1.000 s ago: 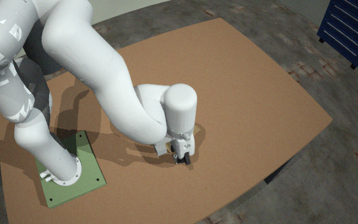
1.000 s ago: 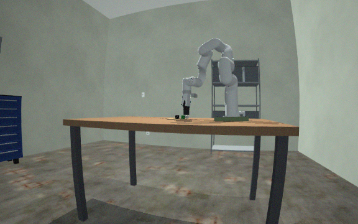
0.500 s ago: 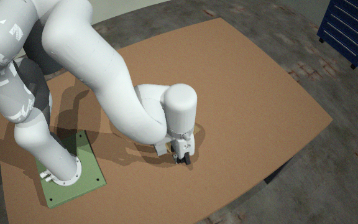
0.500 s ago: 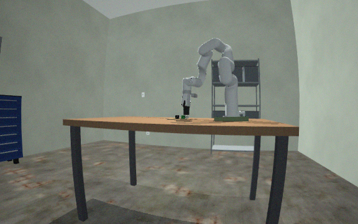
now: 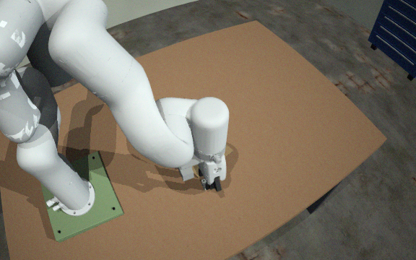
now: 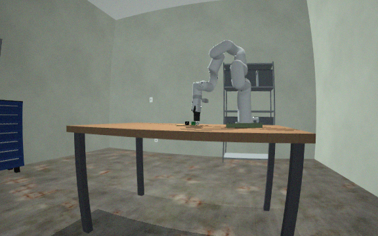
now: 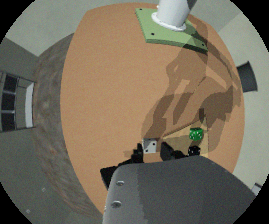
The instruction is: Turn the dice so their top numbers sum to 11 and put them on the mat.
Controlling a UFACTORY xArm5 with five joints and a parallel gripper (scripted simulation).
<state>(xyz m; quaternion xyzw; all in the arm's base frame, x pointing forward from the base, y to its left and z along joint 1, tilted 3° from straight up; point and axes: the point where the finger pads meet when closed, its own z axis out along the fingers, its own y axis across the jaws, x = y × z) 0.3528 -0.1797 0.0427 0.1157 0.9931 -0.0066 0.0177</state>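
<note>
Now: hand 40 mm above the white die. Also, from my hand: tan mat (60 mm ahead, 110 mm to the left, 50 mm below); then green die (10 mm ahead, 120 mm to the left, 30 mm below); then black die (60 mm ahead, 110 mm to the left, 30 mm below).
</note>
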